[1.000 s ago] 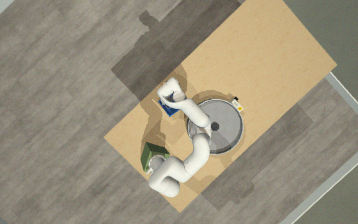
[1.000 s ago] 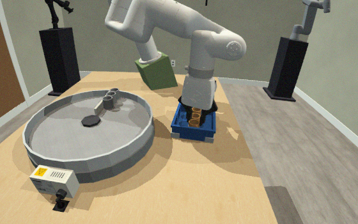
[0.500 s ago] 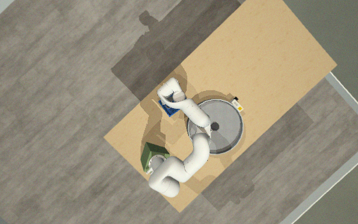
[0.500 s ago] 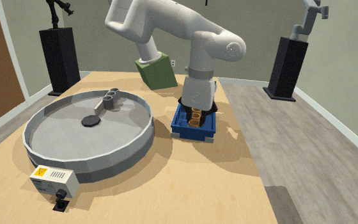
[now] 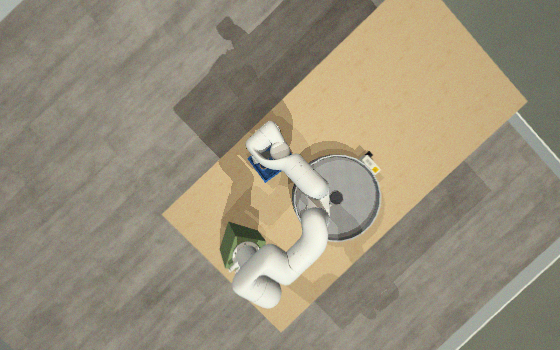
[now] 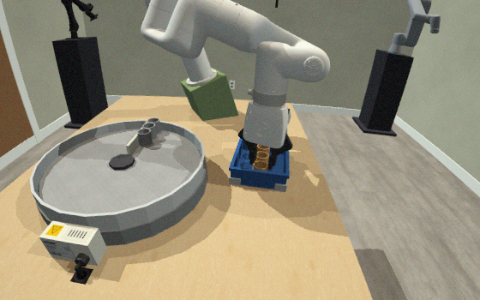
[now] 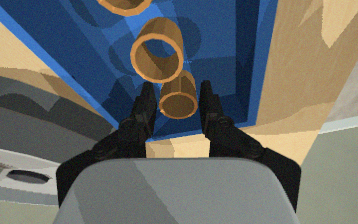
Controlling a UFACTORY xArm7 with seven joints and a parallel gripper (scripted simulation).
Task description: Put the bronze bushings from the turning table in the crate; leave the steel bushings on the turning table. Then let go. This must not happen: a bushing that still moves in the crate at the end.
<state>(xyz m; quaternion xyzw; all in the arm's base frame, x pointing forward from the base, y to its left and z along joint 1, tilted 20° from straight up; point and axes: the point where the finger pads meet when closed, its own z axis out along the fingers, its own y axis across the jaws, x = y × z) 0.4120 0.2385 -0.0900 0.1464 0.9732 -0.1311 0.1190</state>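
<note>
My gripper is now 40 mm past the blue crate and 30 mm above it. Round my hand: grey turning table: 350 mm to the right, 80 mm ahead.
</note>
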